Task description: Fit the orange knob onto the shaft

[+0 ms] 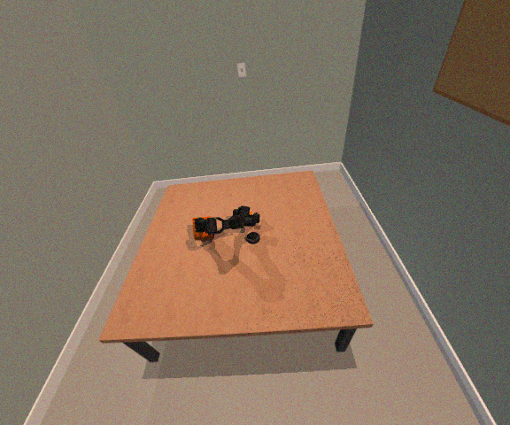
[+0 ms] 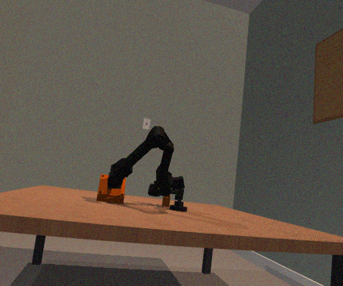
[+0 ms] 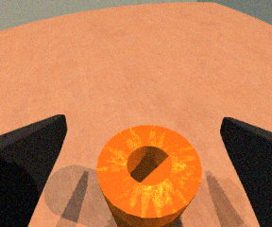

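Now: the orange knob 10 mm behind my gripper tip, 30 mm to the right of it and 20 mm below it. From my gripper tip the other things lie so: pedestal: 210 mm to the right, 20 mm below.
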